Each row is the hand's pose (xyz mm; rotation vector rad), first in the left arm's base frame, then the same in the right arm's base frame.
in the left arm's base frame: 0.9 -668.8 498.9 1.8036 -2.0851 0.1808
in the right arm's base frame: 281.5 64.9 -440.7 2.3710 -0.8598 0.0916
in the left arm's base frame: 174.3 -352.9 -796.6 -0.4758 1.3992 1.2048
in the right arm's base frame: -291.0 89.0 -1657.2 -1.0262 1.6198 2.0894
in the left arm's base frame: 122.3 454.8 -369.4 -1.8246 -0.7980 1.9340
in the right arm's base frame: -815.6 638.4 -1146.7 0.9083 1.3983 -2.4037
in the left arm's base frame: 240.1 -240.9 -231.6 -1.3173 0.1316 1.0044
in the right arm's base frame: -162.6 337.6 -1149.4 -1.2090 -0.1527 2.0690
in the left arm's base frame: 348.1 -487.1 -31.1 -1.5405 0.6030 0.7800
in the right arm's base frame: 152.3 316.7 -1036.0 -1.7168 0.1729 1.8222
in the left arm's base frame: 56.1 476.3 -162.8 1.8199 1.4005 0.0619
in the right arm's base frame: -801.2 648.8 -929.5 1.0236 2.4072 0.1114
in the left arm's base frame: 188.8 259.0 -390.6 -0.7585 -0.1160 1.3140
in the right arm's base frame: -633.5 565.2 -1215.1 -0.4642 -0.0893 2.3377
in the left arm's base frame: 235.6 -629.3 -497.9 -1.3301 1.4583 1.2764
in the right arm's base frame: 54.5 36.9 -1439.7 1.9335 -1.1258 -2.1610
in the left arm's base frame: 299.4 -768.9 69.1 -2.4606 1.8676 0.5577
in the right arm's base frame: 380.0 131.8 -960.0 2.5233 -0.4950 -0.8120
